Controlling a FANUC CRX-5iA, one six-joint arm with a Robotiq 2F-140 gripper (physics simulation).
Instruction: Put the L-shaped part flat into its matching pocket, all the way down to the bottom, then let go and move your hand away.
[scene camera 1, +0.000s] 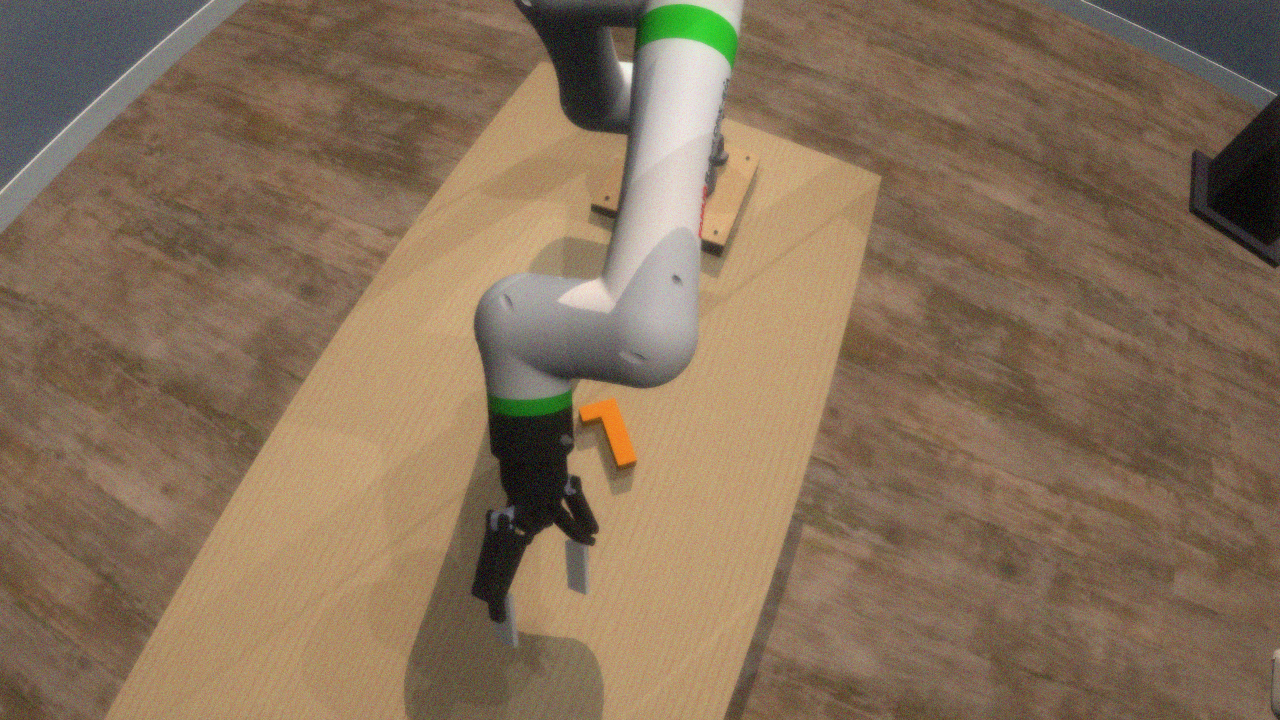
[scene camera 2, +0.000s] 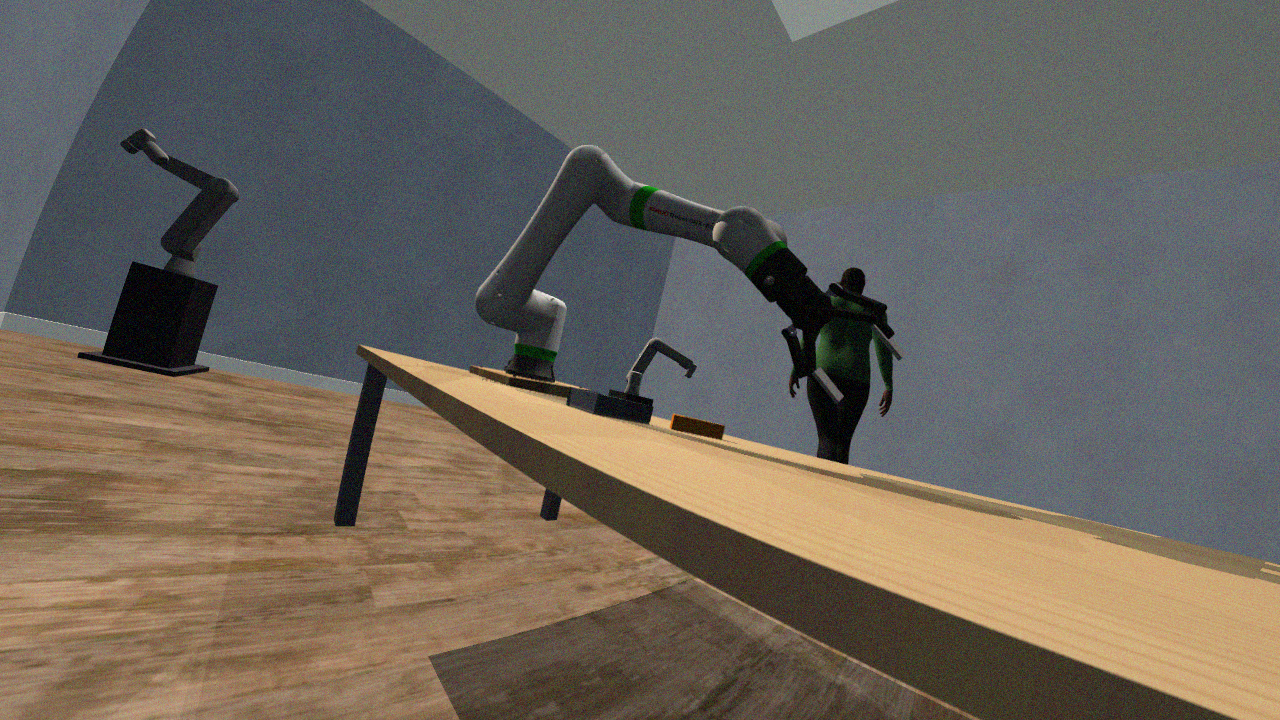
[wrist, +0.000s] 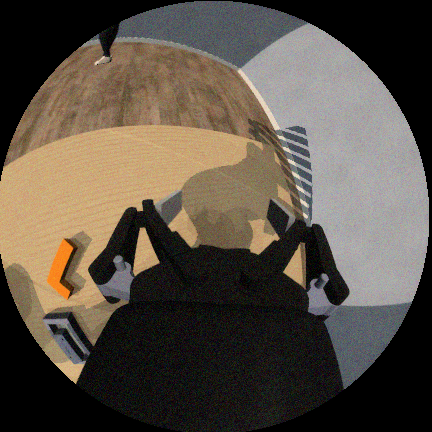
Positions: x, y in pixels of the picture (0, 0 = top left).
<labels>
gripper: scene camera 1; scene camera 2; wrist 224, 203
orange L-shaped part: scene camera 1; scene camera 2; wrist 65, 252
same spot on orange L-shaped part: (scene camera 2: 679, 423) = (scene camera 1: 581, 419)
same spot on gripper: (scene camera 1: 502, 549) = (scene camera 2: 854, 292)
</labels>
